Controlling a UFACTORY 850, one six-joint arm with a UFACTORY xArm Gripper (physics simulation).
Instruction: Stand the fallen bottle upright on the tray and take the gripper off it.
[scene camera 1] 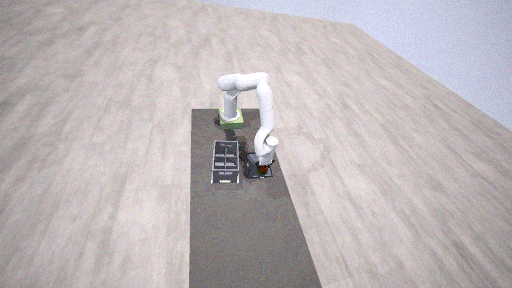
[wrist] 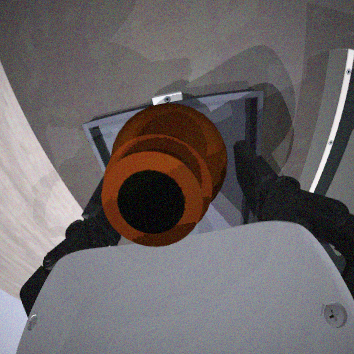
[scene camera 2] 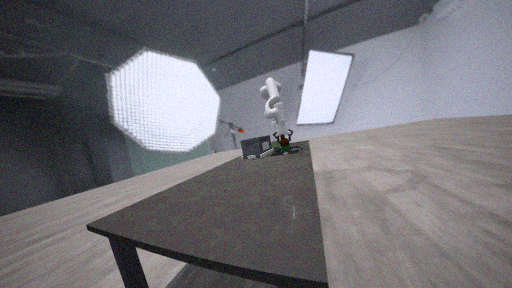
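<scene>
The orange-brown bottle (scene camera 1: pixel 263 170) (scene camera 2: pixel 284 143) (wrist: pixel 197 137) stands upright or nearly so on the dark tray (scene camera 1: pixel 249 168) (wrist: pixel 227 97), towards the tray's front edge. Its lower part looks green in the second scene view. In the wrist view its dark, round open mouth faces the camera. My gripper (scene camera 1: pixel 266 164) (scene camera 2: pixel 283 137) (wrist: pixel 174 175) is open, pointing down, with one black finger on each side of the bottle. A gap shows between the bottle and the right finger in the wrist view. The bottle's base and the left fingertip are hidden there.
A grey divided crate (scene camera 1: pixel 225 176) (scene camera 2: pixel 255 148) stands close beside the tray, on its left in the first scene view. A light rail (wrist: pixel 340 112) shows at the wrist view's right edge. The arm's green base (scene camera 1: pixel 232 123) is at the back of the dark table (scene camera 1: pixel 240 230) (scene camera 2: pixel 225 210).
</scene>
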